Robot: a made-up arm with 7 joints. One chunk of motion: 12 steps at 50 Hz.
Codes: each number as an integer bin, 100 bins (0 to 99) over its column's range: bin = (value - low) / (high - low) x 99, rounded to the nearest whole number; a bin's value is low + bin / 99 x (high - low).
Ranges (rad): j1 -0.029..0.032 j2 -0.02..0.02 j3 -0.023..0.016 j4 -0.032..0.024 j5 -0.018..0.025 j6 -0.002..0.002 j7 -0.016..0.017
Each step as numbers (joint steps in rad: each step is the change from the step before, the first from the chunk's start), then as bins.
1 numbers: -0.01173 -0.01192 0.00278 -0.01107 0.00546 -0.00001 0.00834
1 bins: 28 20 65 37 54 49 73
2 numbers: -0.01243 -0.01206 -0.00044 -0.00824 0.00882 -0.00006 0.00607
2 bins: 27 20 57 42 62 48 66
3 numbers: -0.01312 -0.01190 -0.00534 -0.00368 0.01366 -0.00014 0.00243
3 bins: 26 20 45 50 73 46 55
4 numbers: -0.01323 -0.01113 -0.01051 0.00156 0.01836 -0.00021 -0.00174
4 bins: 26 22 32 59 84 44 43
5 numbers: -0.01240 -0.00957 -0.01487 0.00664 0.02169 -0.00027 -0.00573
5 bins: 27 26 21 68 91 43 31
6 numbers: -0.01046 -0.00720 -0.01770 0.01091 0.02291 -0.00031 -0.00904
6 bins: 30 32 13 76 94 42 21
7 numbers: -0.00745 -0.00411 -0.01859 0.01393 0.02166 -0.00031 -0.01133
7 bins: 35 39 11 81 91 42 14
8 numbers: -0.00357 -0.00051 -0.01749 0.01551 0.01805 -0.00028 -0.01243
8 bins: 41 48 14 84 83 43 11
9 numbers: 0.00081 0.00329 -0.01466 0.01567 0.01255 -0.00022 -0.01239
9 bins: 48 58 21 84 70 44 11
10 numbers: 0.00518 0.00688 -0.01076 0.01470 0.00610 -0.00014 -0.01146
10 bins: 55 67 31 83 55 46 14
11 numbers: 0.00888 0.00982 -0.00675 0.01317 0.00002 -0.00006 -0.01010
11 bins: 61 74 41 80 41 48 18
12 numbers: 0.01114 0.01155 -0.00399 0.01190 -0.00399 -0.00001 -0.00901
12 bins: 65 78 48 78 32 49 21
